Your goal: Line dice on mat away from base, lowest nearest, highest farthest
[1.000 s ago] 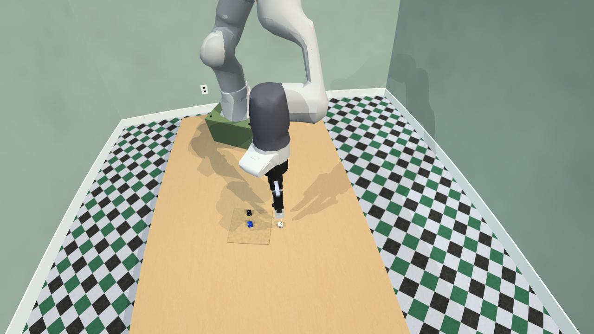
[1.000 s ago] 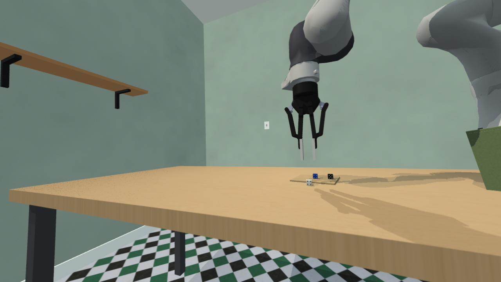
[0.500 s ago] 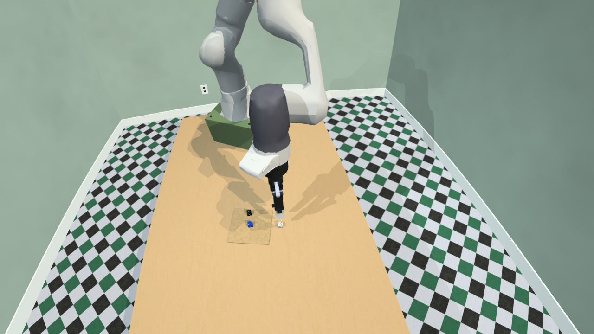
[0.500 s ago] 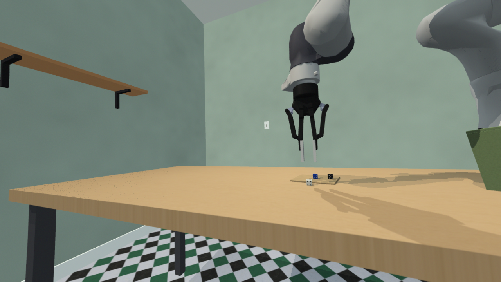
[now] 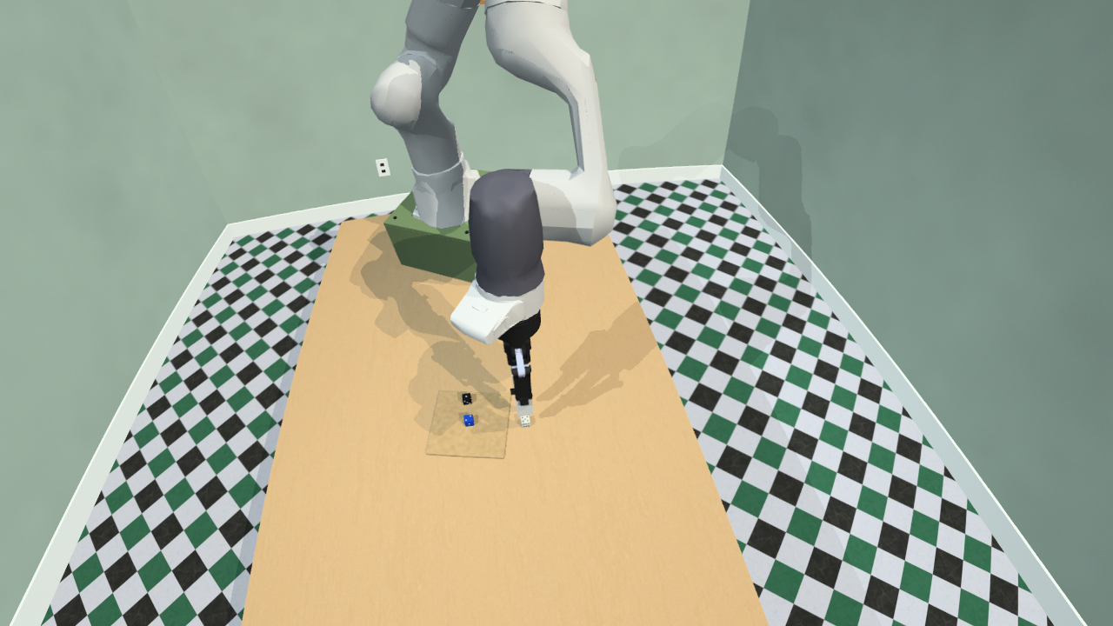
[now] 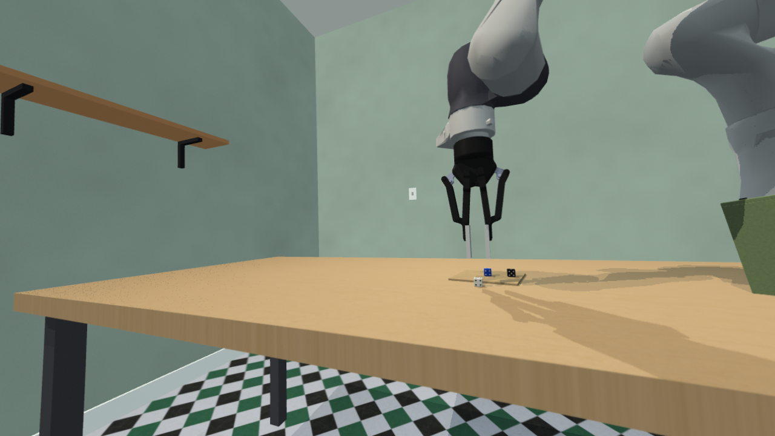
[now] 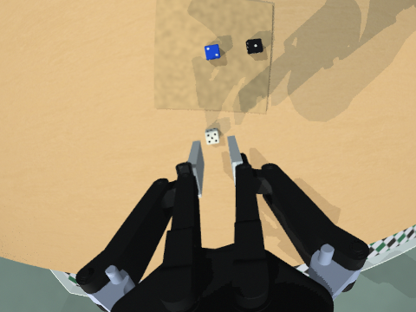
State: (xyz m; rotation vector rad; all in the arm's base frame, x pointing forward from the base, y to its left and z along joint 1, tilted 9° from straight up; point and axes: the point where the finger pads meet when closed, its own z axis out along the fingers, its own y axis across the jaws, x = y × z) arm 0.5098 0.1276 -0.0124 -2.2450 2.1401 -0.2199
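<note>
My hand is 80 mm above the white die. Round my hand: black die 60 mm behind, 110 mm to the right, 80 mm below; then blue die 10 mm behind, 100 mm to the right, 80 mm below; then tan mat 10 mm behind, 100 mm to the right, 90 mm below.
</note>
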